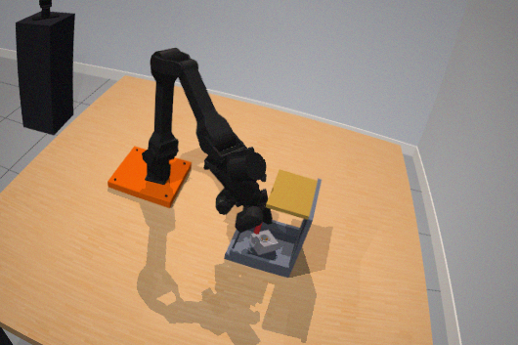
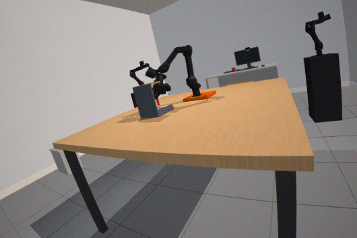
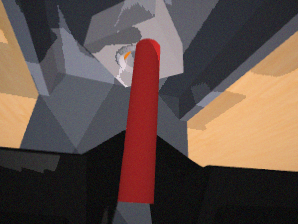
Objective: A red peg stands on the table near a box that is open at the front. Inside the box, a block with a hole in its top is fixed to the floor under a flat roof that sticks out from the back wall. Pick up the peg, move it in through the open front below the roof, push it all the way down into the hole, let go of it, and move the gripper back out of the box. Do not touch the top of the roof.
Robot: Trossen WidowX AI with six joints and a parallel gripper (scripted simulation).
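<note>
Right now the back wall is 8 cm ahead of my gripper tip, 2 cm to the right of it and 1 cm above it. Round my gripper tip: red peg: 3 cm behind, 1 cm below; yellow roof: 3 cm ahead, 1 cm to the right, 11 cm above.
</note>
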